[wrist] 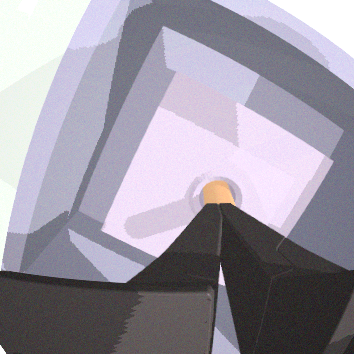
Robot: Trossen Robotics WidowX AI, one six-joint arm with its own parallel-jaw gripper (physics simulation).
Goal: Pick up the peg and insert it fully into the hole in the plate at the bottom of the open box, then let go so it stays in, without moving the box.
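Places are measured from the arm's base along level axes (x back, y right, z up), in centimetres.
Where they show: gripper, fingertip midpoint: (217,215).
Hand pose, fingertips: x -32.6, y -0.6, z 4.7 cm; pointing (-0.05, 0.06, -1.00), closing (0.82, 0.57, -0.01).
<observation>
After its pixels a point has its place.
The orange peg (217,192) @[x -32.2, y -0.8, z 1.3 cm] stands in the ring-edged hole (239,194) @[x -31.0, y -0.4, z 0.7 cm] near the middle of the pale pink plate (170,155) @[x -34.8, y -0.7, z 0.4 cm] at the bottom of the open box (307,95) @[x -30.3, y 6.0, z -1.9 cm]. The peg's upper end is hidden behind the fingertips, and how deep it sits cannot be told. My gripper (217,215) @[x -32.6, y -0.6, z 4.6 cm] is shut, its fingertips together with nothing between them. In the wrist view the tips overlap the peg's near end; whether they touch it cannot be told.
The box's bluish-grey walls surround the plate on all sides, with a pale lilac rim (55,90) @[x -39.7, y -0.1, z 4.4 cm] at the left. A long shadow lies on the plate to the left of the hole. A pale surface (25,115) @[x -45.2, y -5.4, z -5.4 cm] shows outside the box at the left.
</observation>
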